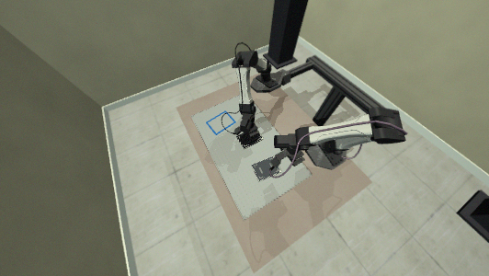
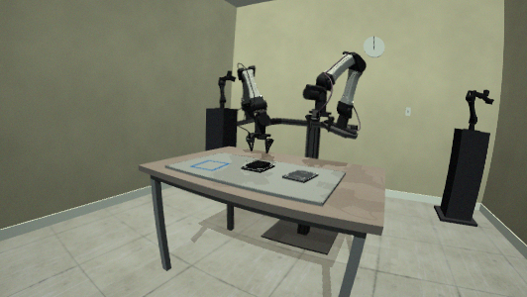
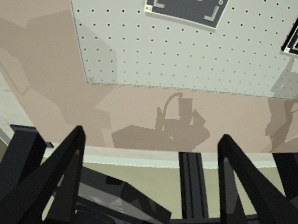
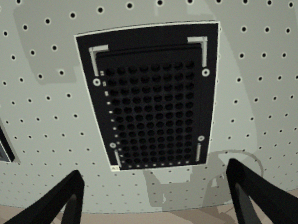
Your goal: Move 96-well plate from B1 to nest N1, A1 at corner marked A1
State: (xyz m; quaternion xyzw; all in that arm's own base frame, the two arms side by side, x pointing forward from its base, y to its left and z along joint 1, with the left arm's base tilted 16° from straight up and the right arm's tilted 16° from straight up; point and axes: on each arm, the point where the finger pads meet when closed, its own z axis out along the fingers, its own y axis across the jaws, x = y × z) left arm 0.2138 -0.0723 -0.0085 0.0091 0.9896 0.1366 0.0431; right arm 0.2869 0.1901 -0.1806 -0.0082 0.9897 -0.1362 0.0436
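Note:
Right now my right hand is 80 mm above the black 96-well plate. Also, from my right hand: grey nest: 20 mm ahead, 260 mm to the left, 90 mm below; then A1 label: 50 mm behind, 320 mm to the left, 90 mm below.
My left hand is 31 cm to the left of the black 96-well plate, 22 cm above it and 5 cm short of it. The rest, counted from my left hand: grey nest 23 cm below, 8 cm ahead, 5 cm to the right; then A1 label 22 cm below, 1 cm to the left, 1 cm ahead.

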